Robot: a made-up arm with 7 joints.
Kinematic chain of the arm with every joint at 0, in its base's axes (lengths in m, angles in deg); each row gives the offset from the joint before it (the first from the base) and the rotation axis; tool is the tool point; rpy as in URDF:
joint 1: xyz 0.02 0 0.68 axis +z
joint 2: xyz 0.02 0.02 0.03 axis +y
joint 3: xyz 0 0 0.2 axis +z
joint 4: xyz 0.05 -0.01 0 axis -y
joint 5: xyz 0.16 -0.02 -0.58 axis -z
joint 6: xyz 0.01 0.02 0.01 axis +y
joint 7: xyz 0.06 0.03 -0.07 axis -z
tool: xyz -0.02 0.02 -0.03 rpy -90 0 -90
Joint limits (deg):
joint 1: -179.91..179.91
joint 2: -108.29..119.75
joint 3: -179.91..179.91
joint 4: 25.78..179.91
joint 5: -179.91..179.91
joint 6: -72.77..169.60
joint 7: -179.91..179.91
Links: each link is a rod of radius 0.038 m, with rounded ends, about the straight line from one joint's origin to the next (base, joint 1, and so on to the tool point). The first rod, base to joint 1, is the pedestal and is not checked.
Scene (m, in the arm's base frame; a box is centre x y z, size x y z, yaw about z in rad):
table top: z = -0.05
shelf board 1: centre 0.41 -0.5 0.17 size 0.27 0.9 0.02 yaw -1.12
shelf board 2: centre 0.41 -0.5 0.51 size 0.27 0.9 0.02 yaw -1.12
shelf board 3: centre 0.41 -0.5 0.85 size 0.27 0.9 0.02 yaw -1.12
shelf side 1: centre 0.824 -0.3 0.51 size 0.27 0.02 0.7 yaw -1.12
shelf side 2: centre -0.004 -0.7 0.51 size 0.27 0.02 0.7 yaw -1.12
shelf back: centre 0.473 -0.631 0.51 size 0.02 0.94 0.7 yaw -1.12
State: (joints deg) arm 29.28 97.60 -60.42 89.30 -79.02 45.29 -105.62
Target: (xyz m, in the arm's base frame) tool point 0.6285 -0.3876 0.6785
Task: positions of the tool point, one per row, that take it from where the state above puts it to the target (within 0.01 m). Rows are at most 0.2 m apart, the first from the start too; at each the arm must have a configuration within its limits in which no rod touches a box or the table.
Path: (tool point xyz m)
1: 0.5765 -0.3349 0.3700
2: 0.5397 -0.2578 0.3670
3: 0.4829 -0.1872 0.3588
4: 0.5077 -0.1862 0.5179
5: 0.5046 -0.1316 0.6785
6: 0.5496 -0.1829 0.6813
7: 0.5873 -0.2438 0.6831
8: 0.6146 -0.3128 0.6827
9: 0.6285 -0.3875 0.6784

